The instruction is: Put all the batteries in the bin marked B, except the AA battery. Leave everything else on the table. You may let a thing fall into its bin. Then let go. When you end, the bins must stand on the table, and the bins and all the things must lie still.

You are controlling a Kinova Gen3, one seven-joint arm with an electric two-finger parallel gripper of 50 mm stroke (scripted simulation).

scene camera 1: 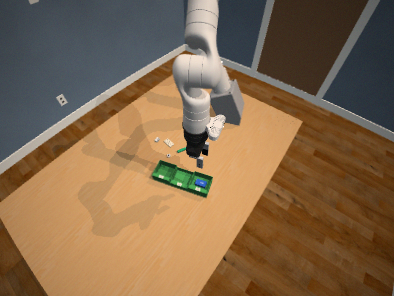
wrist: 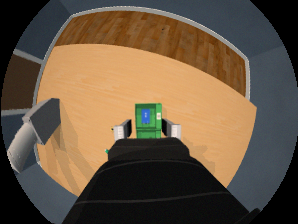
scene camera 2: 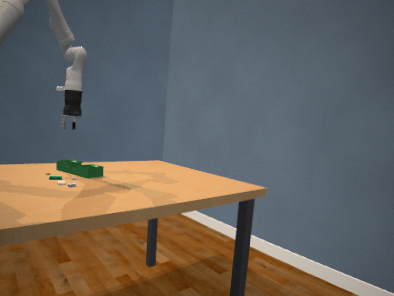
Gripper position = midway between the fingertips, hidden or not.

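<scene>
My gripper is visible at (wrist: 146, 125). A green bin (scene camera 1: 164, 172) is present, and the wrist view shows it too (wrist: 153, 129).
</scene>
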